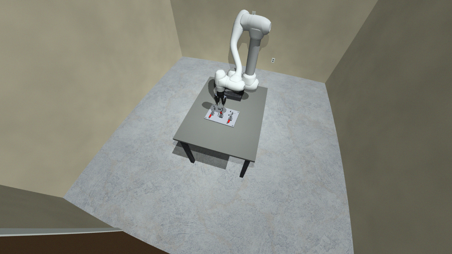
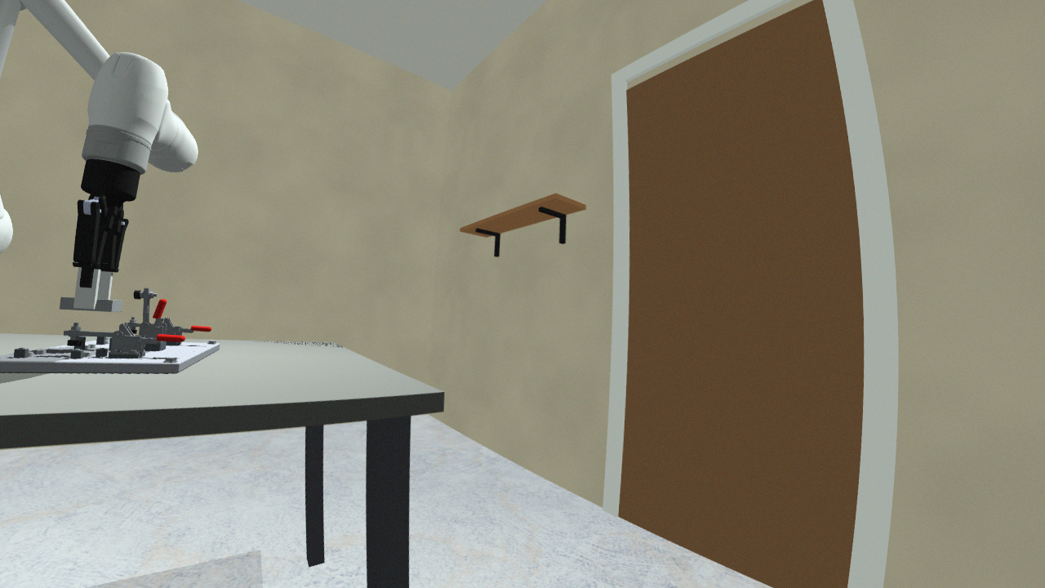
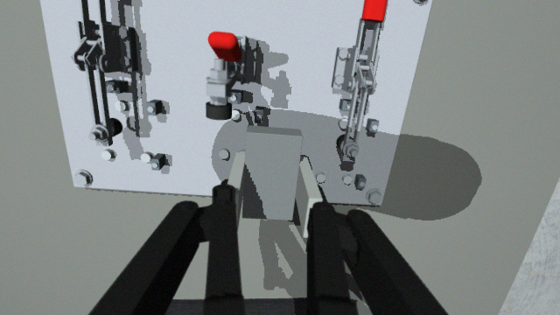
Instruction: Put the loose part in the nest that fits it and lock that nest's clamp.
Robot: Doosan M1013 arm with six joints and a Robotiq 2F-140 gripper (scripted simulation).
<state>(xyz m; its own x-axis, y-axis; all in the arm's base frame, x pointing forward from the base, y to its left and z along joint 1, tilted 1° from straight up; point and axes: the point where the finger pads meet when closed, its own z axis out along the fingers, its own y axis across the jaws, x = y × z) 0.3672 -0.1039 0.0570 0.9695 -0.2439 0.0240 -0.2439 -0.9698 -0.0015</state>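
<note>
Now: the white fixture plate 110 mm below my hand, 60 mm ahead of it and 20 mm to the left of it. The rest, counted from my hand: grey block part 30 mm below.
</note>
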